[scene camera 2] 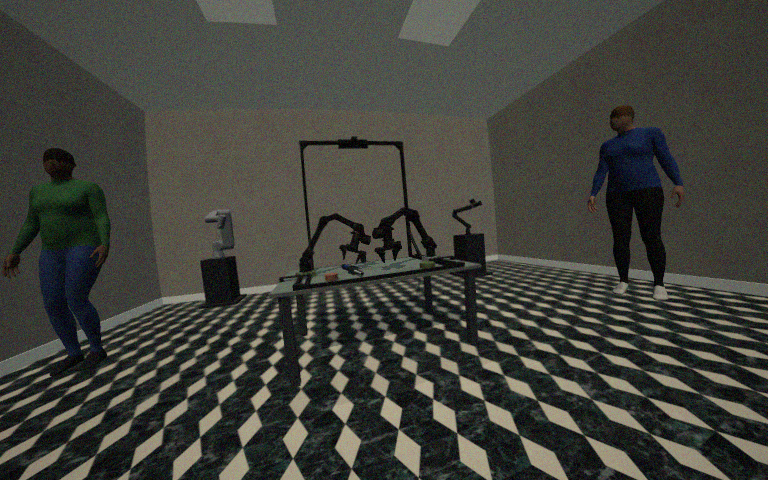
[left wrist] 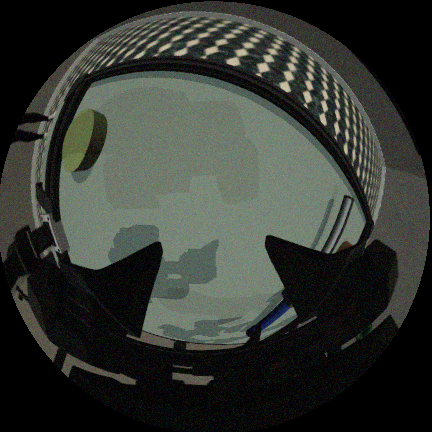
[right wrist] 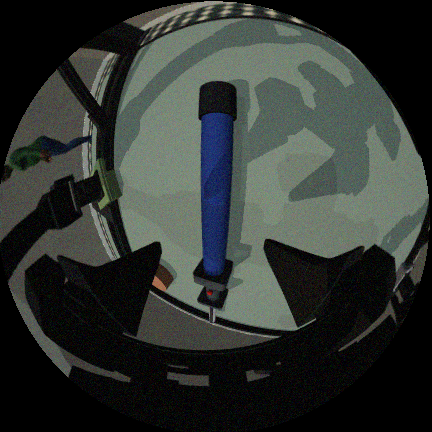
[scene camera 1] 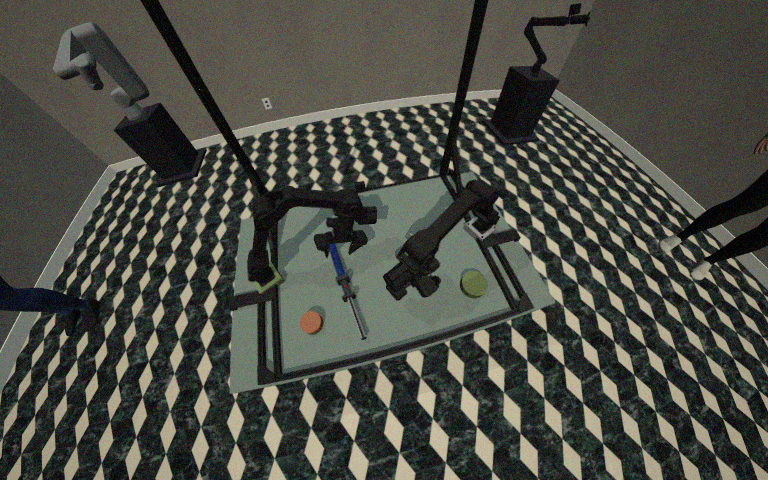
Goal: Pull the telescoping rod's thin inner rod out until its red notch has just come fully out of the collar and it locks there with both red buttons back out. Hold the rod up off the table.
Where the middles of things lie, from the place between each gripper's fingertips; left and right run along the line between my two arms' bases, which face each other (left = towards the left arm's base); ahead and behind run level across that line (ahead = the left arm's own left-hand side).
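Scene:
My left gripper is 9 cm past the telescoping rod [scene camera 1: 342, 279], and it's 24 cm to the left of the rod and 3 cm above it. My right hand, though, is 9 cm short of the rod, 1 cm to the left of it and 4 cm above it.

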